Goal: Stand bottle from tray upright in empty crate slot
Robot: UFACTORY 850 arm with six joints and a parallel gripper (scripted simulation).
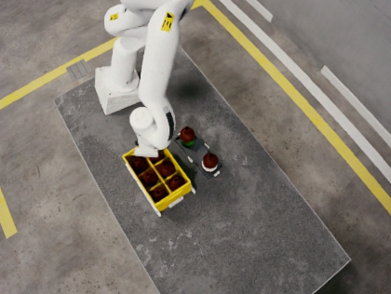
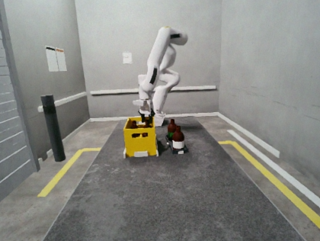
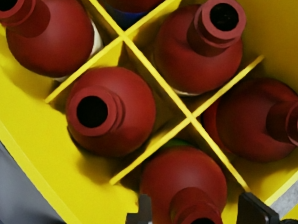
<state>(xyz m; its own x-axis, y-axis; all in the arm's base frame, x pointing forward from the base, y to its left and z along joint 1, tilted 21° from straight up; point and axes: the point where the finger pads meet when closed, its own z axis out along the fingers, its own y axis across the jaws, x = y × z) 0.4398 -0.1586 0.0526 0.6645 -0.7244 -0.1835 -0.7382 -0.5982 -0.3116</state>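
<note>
The glass bottle lies 70 mm below my hand. Also, from my hand: dark tray (110 mm ahead, 170 mm to the left, 150 mm below); then yellow crate (80 mm ahead, 60 mm to the right, 80 mm below).
</note>
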